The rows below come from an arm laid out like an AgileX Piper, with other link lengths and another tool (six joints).
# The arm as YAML. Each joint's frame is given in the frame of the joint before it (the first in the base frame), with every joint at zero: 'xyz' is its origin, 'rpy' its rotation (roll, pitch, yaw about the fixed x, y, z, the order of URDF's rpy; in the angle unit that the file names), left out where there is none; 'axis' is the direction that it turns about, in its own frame. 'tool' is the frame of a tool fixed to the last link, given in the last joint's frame.
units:
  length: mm
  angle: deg
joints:
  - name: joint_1
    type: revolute
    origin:
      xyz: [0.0, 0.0, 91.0]
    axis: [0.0, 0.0, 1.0]
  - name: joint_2
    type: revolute
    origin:
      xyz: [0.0, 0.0, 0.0]
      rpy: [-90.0, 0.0, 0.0]
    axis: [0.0, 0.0, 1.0]
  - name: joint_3
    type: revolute
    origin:
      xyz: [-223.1, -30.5, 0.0]
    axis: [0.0, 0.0, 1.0]
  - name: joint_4
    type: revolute
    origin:
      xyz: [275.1, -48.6, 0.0]
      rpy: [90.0, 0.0, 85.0]
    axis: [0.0, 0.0, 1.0]
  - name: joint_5
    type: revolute
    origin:
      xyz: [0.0, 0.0, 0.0]
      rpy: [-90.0, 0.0, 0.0]
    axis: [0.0, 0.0, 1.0]
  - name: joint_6
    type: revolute
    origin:
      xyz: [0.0, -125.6, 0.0]
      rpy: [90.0, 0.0, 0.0]
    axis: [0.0, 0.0, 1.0]
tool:
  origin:
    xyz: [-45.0, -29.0, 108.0]
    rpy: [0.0, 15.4, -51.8]
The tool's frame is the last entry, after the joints.
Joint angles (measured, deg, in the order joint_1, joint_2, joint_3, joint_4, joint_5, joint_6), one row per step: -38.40 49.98 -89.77 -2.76 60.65 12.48; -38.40 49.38 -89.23 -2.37 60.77 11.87; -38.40 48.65 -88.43 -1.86 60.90 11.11; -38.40 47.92 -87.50 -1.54 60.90 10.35; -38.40 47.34 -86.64 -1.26 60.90 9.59; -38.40 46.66 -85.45 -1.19 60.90 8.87; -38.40 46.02 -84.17 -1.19 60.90 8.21; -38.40 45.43 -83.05 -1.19 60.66 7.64; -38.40 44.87 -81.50 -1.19 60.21 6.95; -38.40 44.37 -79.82 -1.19 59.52 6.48; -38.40 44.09 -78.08 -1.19 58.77 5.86; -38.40 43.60 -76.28 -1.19 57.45 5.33; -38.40 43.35 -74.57 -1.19 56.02 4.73; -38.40 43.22 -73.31 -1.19 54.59 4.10; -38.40 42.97 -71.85 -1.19 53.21 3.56
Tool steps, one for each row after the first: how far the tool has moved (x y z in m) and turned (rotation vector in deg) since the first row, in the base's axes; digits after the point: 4 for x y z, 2 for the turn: -0.0005 0.0025 -0.0012 -0.19 0.26 0.44; -0.0006 0.0053 -0.0036 -0.33 0.66 1.00; -0.0007 0.0074 -0.0064 -0.59 1.14 1.44; -0.0004 0.0089 -0.0094 -0.82 1.70 1.85; -0.0002 0.0097 -0.0142 -0.98 2.51 2.11; 0.0001 0.0100 -0.0200 -1.06 3.41 2.32; 0.0004 0.0104 -0.0240 -1.29 3.99 2.49; 0.0020 0.0098 -0.0304 -1.46 4.84 2.72; 0.0041 0.0086 -0.0373 -1.50 5.51 2.89; 0.0074 0.0066 -0.0456 -1.50 6.44 3.12; 0.0100 0.0051 -0.0511 -1.91 6.77 3.30; 0.0136 0.0030 -0.0568 -2.34 7.17 3.51; 0.0167 0.0012 -0.0598 -3.01 7.34 3.71; 0.0195 -0.0004 -0.0640 -3.52 7.55 3.88
